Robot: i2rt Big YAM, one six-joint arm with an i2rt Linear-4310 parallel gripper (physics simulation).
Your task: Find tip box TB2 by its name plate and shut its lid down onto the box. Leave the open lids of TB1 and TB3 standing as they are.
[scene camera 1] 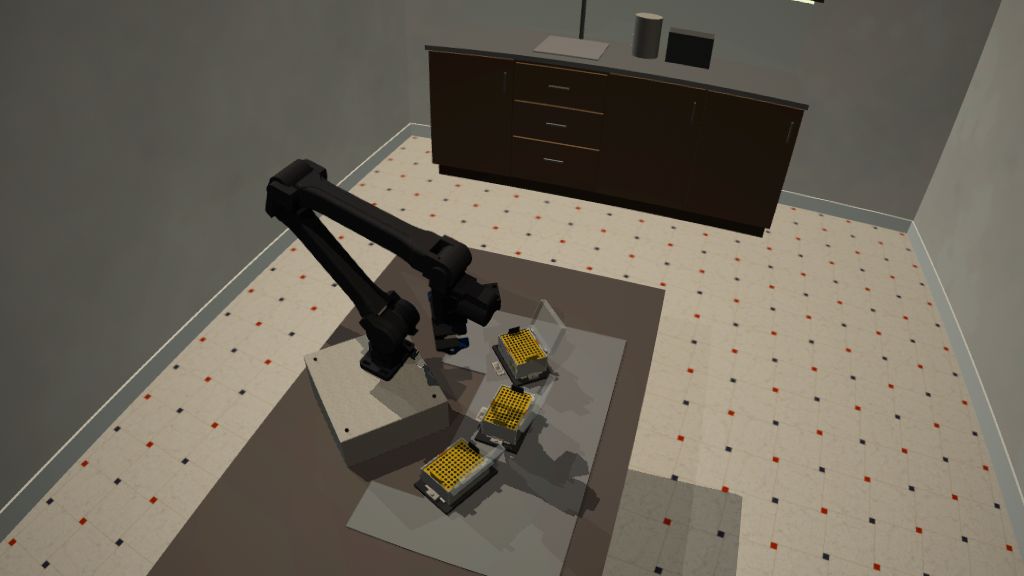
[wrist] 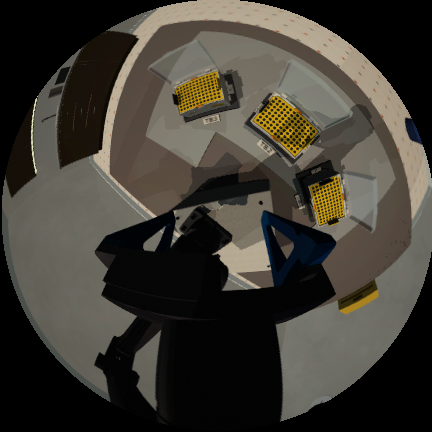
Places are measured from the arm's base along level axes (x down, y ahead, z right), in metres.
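Pixels of known places: gripper, fingertip midpoint: point(scene camera 1: 449, 334) point(wrist: 217, 215); arm's base at its link origin: point(scene camera 1: 387, 357) point(wrist: 205, 230).
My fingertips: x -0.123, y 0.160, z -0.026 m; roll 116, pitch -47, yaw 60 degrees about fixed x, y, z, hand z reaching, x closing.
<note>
Ahead of a thing's pixels: the offset from my fingertips to its top centre. "*": to the spot under its first point. Level surfaces: height alone.
Three tip boxes with yellow racks have clear lids standing open. TB2 @(dx +0.166, dy +0.143, dz -0.015 m) point(scene camera 1: 508, 406) point(wrist: 285, 125) is the middle one; its name plate @(* dx +0.238, dy +0.077, dz -0.011 m) point(wrist: 265, 146) shows in the wrist view. Its lid @(* dx +0.133, dy +0.218, dz -0.014 m) point(wrist: 317, 95) stands open along the side away from the robot base. The box with the plate that reads TB3 @(dx +0.166, dy +0.084, dz -0.218 m) point(scene camera 1: 522, 349) point(wrist: 199, 93) is nearest the cabinets, its lid point(scene camera 1: 549, 323) point(wrist: 185, 60) up. The third box @(dx +0.166, dy +0.113, dz +0.183 m) point(scene camera 1: 454, 465) point(wrist: 327, 201), its plate too small to read, has its lid point(wrist: 364, 200) up. My gripper point(scene camera 1: 441, 320) point(wrist: 217, 215) is open and empty, above the area beside the robot base, apart from the boxes.
The robot base stands on a pale block point(scene camera 1: 379, 408) point(wrist: 250, 220) left of the boxes. The boxes stand on a grey sheet @(dx +0.240 m) point(scene camera 1: 443, 533) over a brown mat @(dx +0.243 m) point(scene camera 1: 622, 293). A dark cabinet point(scene camera 1: 644, 143) point(wrist: 92, 95) stands by the back wall. A yellow object point(wrist: 359, 297) shows at the wrist view's lower right.
</note>
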